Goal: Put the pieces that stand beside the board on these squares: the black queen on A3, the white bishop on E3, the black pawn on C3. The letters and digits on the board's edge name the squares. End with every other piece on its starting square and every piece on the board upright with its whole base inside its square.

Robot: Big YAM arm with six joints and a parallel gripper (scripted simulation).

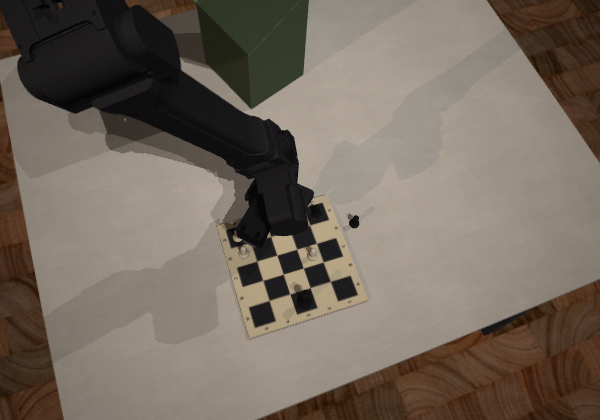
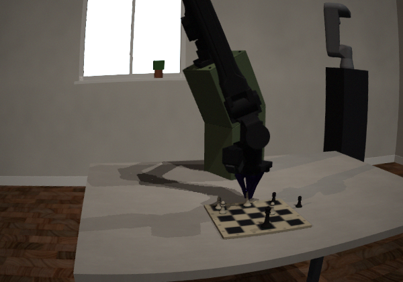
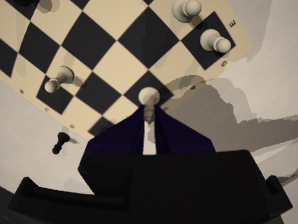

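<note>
My gripper is now 10 mm above the white bishop. Also, from my hand: black queen: 160 mm ahead, 10 mm to the right; then chessboard: 80 mm ahead, 30 mm below, 10 mm to the right.
</note>
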